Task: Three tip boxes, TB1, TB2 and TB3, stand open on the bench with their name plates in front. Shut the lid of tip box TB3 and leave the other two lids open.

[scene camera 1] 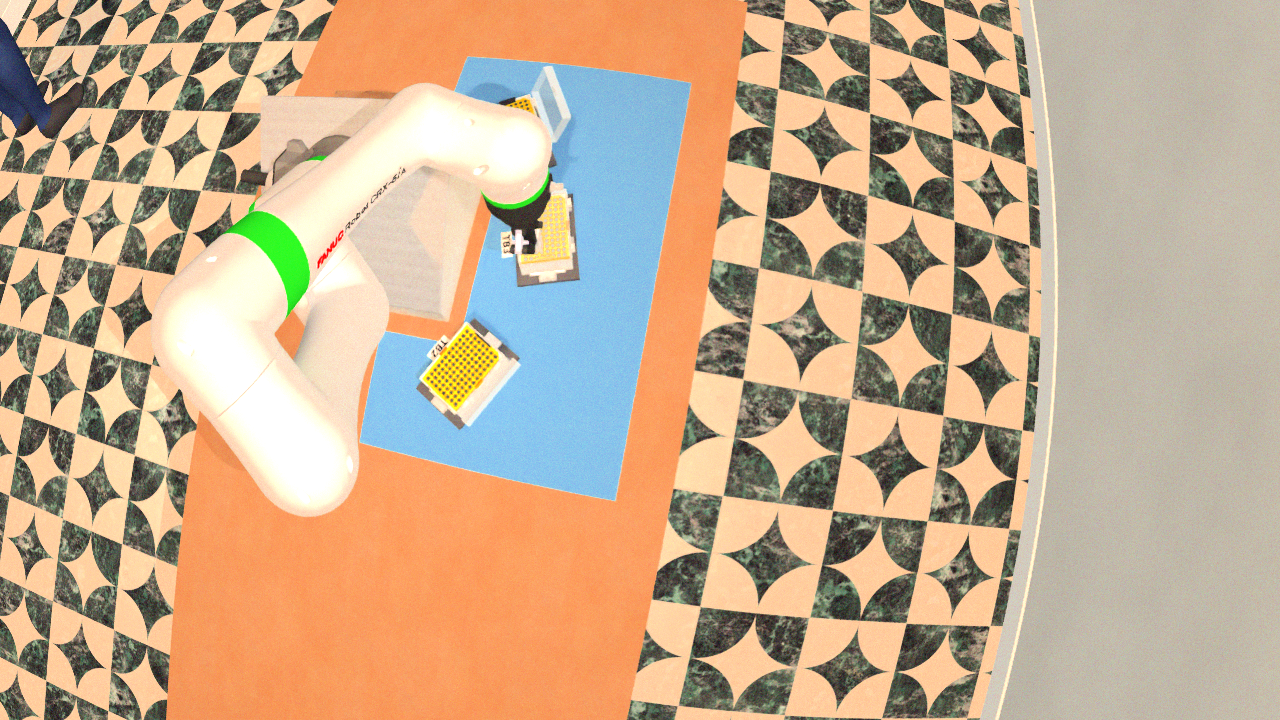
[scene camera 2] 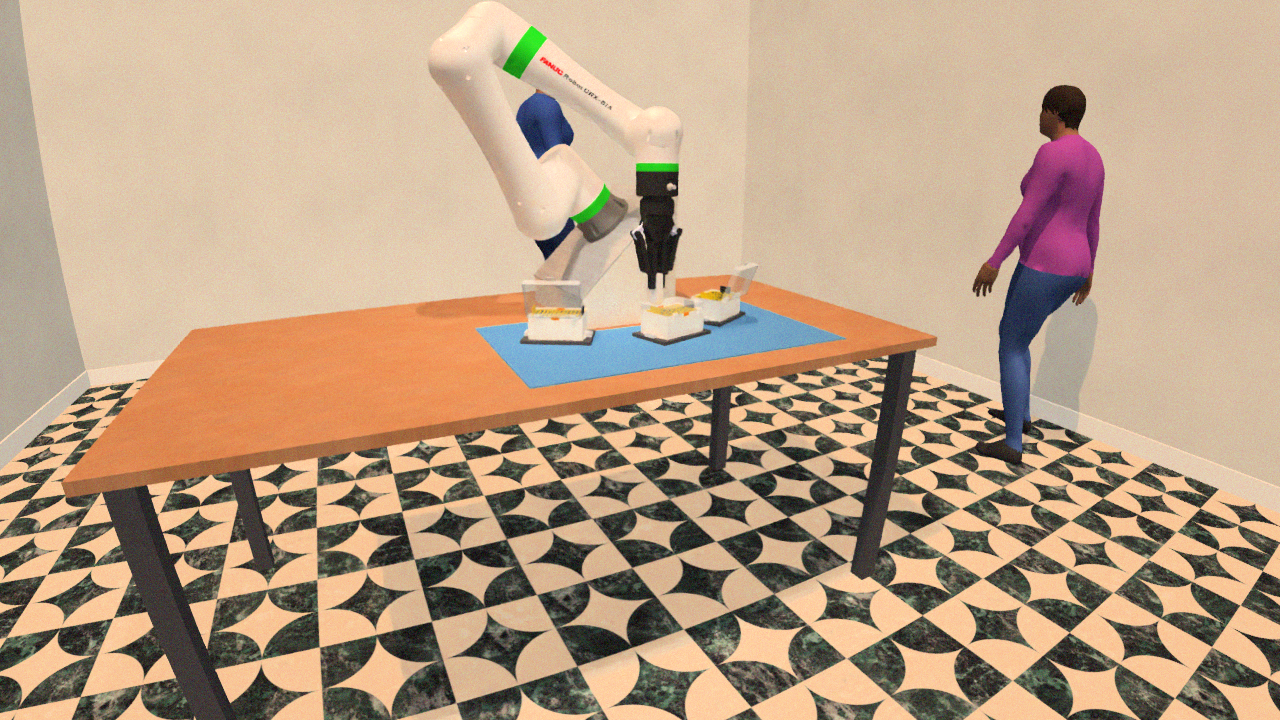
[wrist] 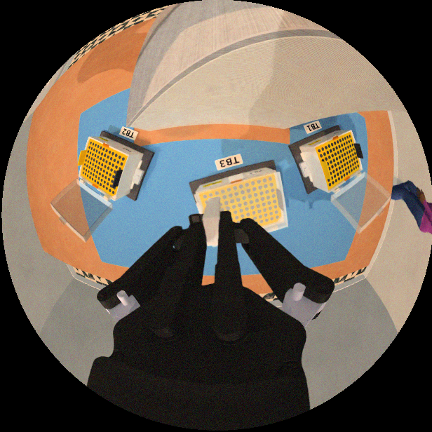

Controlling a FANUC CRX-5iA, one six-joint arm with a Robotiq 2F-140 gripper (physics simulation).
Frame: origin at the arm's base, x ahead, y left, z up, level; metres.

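Seen in the pictures: gripper, between the fingertips: [scene camera 1: 533,247] [scene camera 2: 656,304]; arm's base, origin of its link: [scene camera 2: 607,221].
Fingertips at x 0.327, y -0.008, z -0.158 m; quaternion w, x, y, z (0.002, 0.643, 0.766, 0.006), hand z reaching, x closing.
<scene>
Offsets run from my fingertips to a thing's middle. "pt": to the spot under its first point. Level surfaces: height alone.
Tip box TB3 @[0.037 m down, 0.008 m back, 0.037 m left] [scene camera 1: 556,223] [scene camera 2: 671,324] [wrist: 286,220] stands in the middle behind its name plate @[pt 0.073 m down, 0.062 m back, 0.018 m left] [scene camera 1: 505,244] [wrist: 229,161]. Its clear lid [wrist: 257,197] lies down over the yellow tip rack, which looks pale through it. Tip box TB2 @[0.043 m down, 0.076 m back, 0.205 m right] [scene camera 1: 459,367] [scene camera 2: 556,325] [wrist: 103,165] has its clear lid @[pt 0.045 m up, 0.007 m ahead, 0.248 m right] [scene camera 2: 550,293] [wrist: 81,210] standing open. Tip box TB1 @[0.043 m down, 0.113 m back, 0.214 m left] [scene camera 1: 520,105] [scene camera 2: 718,307] [wrist: 340,160] has its lid @[pt 0.021 m up, 0.047 m back, 0.265 m left] [scene camera 1: 551,102] [scene camera 2: 743,279] [wrist: 361,202] open too. My gripper [scene camera 1: 528,241] [scene camera 2: 657,284] [wrist: 215,207] is shut and empty, pointing down low by TB3's name-plate side; whether it touches the lid cannot be told.
The boxes stand on a blue mat @[0.076 m down] [scene camera 1: 572,411] [scene camera 2: 554,367] [wrist: 145,230] on the orange bench @[0.079 m down] [scene camera 1: 402,582] [scene camera 2: 340,385]. The robot's pale pedestal [scene camera 1: 420,259] [wrist: 225,85] is behind the name plates. A person in pink [scene camera 2: 1065,205] stands right of the bench, and one in blue [scene camera 2: 543,120] behind the arm.
</scene>
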